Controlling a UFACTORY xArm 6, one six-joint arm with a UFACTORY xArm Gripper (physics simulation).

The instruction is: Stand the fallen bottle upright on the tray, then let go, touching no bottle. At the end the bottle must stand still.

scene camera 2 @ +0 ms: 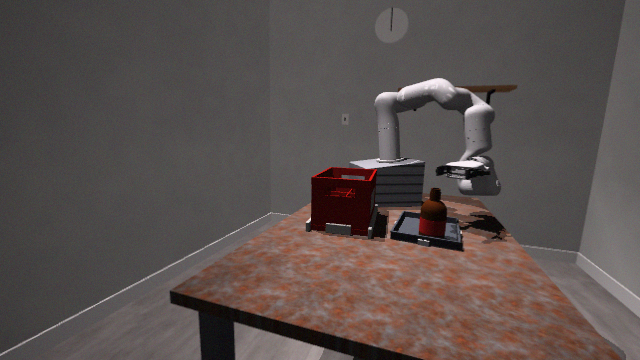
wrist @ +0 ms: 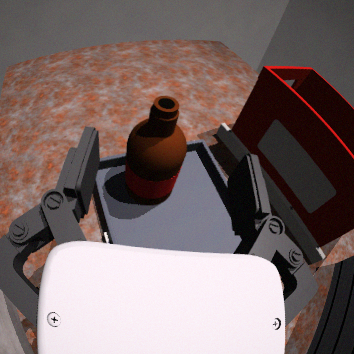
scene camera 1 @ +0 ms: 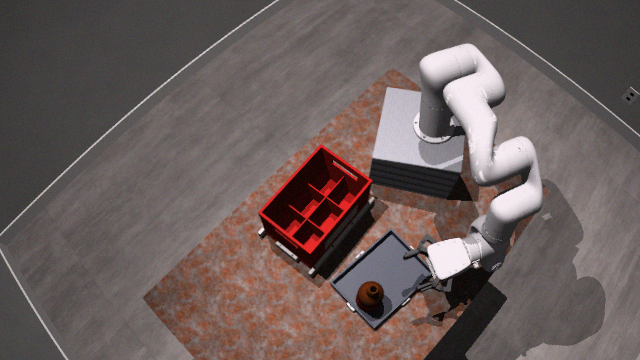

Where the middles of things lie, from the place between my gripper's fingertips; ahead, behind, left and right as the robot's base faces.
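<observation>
There's a tray floor point(scene camera 1: 384, 264) that's 20 cm below my hand, 6 cm to the right of it and 1 cm ahead of it. The brown bottle point(scene camera 2: 433, 214) is 8 cm ahead of my hand, 5 cm to the right of it and 12 cm below it, and going by their middles, it's the nearest to my hand of the things named here.
</observation>
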